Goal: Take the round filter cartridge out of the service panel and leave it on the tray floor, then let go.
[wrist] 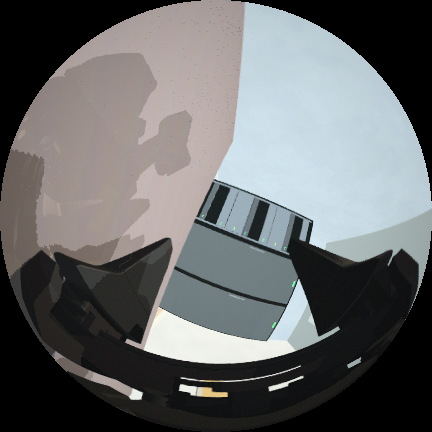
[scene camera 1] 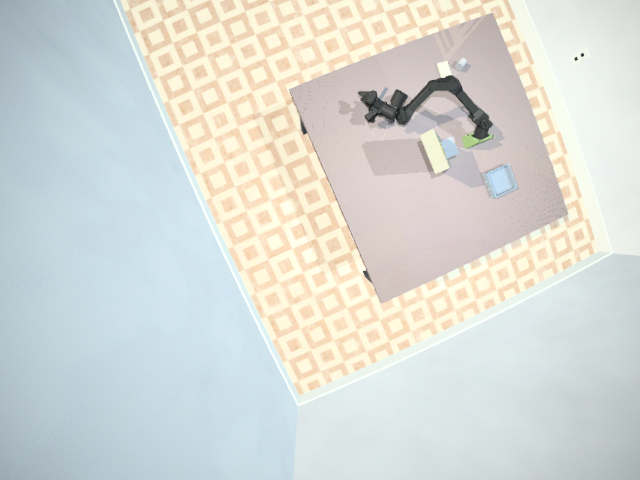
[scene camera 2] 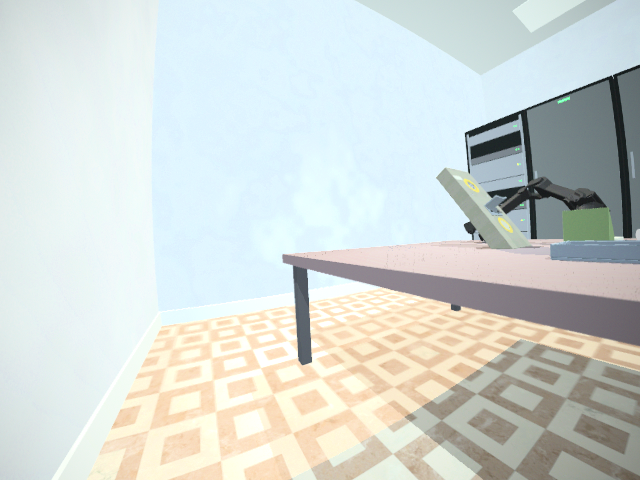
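The service panel (scene camera 1: pixel 434 151) (scene camera 2: pixel 473 205) is a pale, tilted slab standing on the table. In the second scene view its face carries two yellow rings with pale middles, and a grey-blue part (scene camera 1: pixel 449 147) (scene camera 2: pixel 494 203) juts out between them. I cannot tell which part is the round filter cartridge. The light blue tray (scene camera 1: pixel 485 184) (scene camera 2: pixel 594 251) lies flat, apart from the panel. My gripper (scene camera 1: pixel 363 107) (wrist: pixel 232 244) is open and empty, low over the far left table corner in the first scene view, well away from panel and tray. Neither panel nor tray can be made out in the wrist view.
The arm stands on a green base (scene camera 1: pixel 469 141) (scene camera 2: pixel 587 224) beside the panel. A thin blue-grey bar (scene camera 1: pixel 383 93) lies near the gripper. A cream block (scene camera 1: pixel 443 68) and a small grey-white object (scene camera 1: pixel 461 64) are behind the arm's elbow. Dark server cabinets (scene camera 2: pixel 571 155) (wrist: pixel 232 260) stand beyond the table.
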